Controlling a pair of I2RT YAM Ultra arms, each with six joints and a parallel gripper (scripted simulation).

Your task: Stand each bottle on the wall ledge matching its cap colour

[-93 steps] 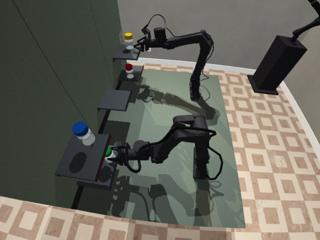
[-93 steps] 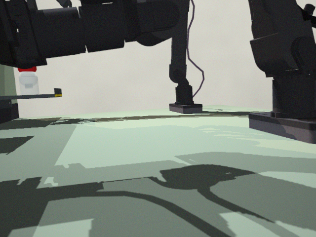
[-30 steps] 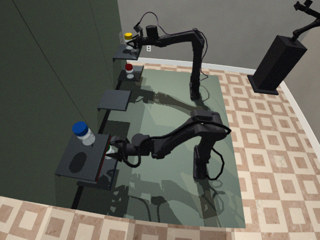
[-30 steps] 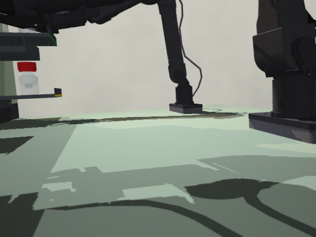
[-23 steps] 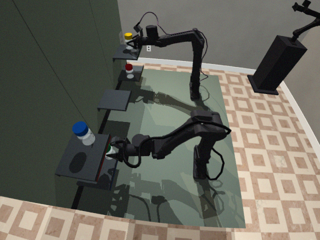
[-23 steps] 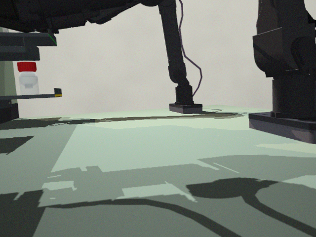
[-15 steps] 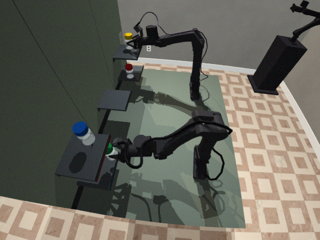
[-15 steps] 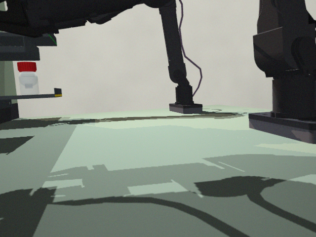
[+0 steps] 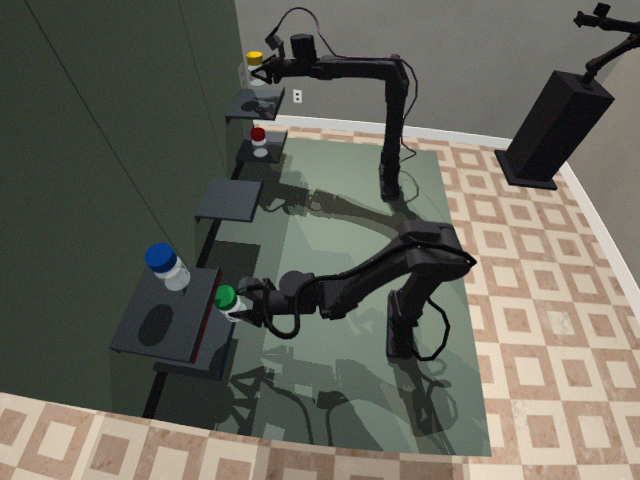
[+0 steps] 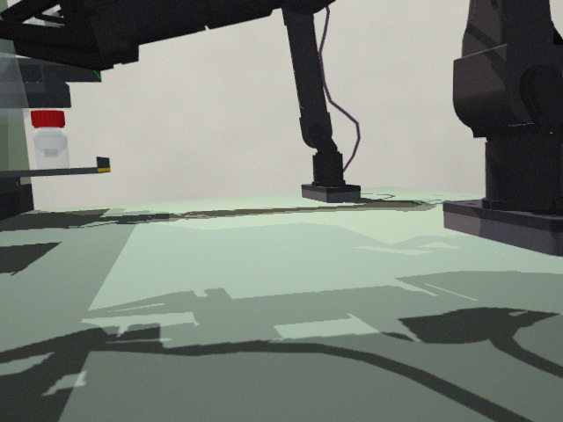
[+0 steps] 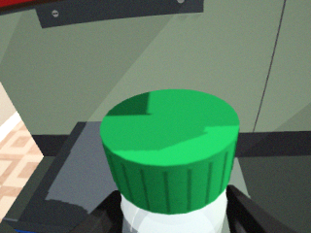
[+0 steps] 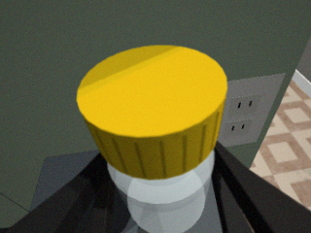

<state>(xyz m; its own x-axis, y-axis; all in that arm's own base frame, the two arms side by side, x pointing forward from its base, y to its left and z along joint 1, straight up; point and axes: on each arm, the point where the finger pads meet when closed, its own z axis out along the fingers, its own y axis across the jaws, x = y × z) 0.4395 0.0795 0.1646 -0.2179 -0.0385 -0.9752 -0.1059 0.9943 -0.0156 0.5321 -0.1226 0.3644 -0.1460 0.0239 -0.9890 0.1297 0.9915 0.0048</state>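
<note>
Now: right hand 24 cm above the red-capped bottle and 10 cm to the right of it. Round my right hand: blue-capped bottle: 78 cm to the left, 5 cm below, 1 cm ahead; then green-capped bottle: 78 cm to the left, 21 cm below, 8 cm behind; then yellow-capped bottle: right at my right hand.
</note>
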